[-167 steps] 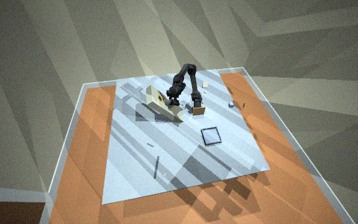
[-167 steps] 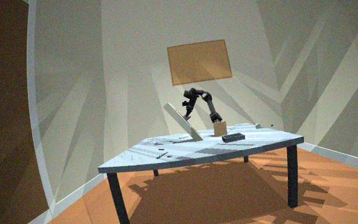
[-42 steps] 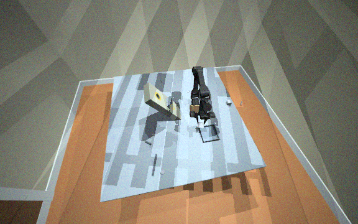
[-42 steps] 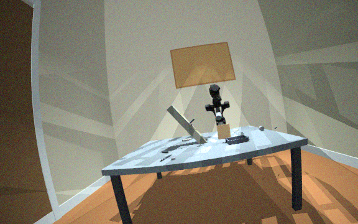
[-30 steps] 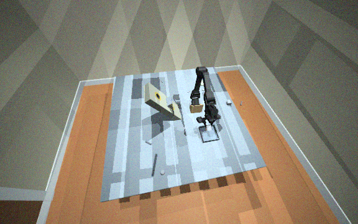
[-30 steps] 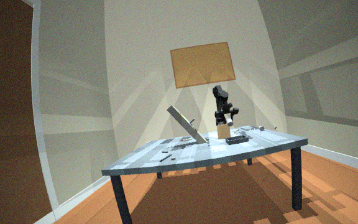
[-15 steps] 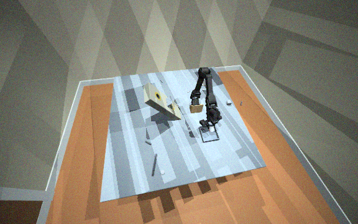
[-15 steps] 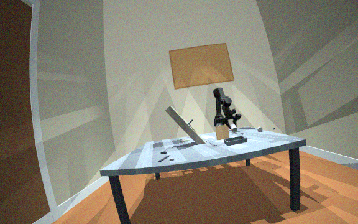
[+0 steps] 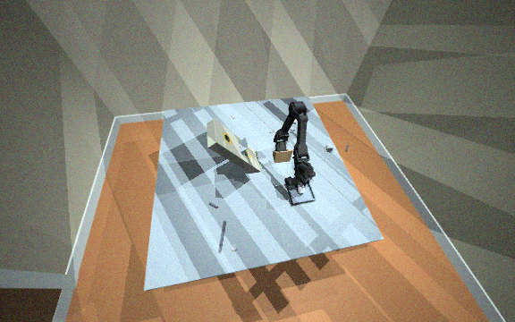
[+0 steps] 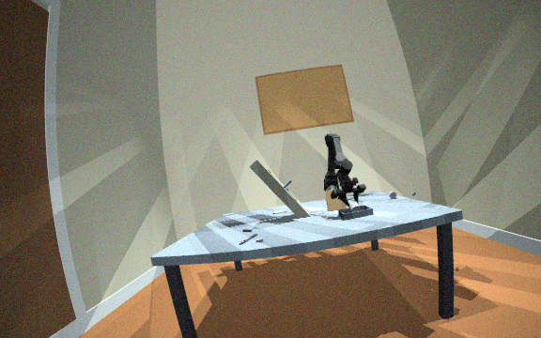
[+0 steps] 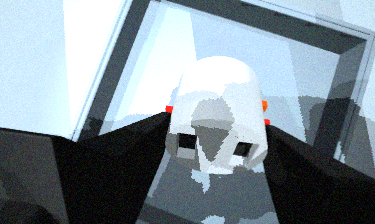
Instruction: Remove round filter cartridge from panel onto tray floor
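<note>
My gripper tip is right at the round filter cartridge. From my gripper tip the other things lie so: tray 10 mm to the left, 40 mm below.
</note>
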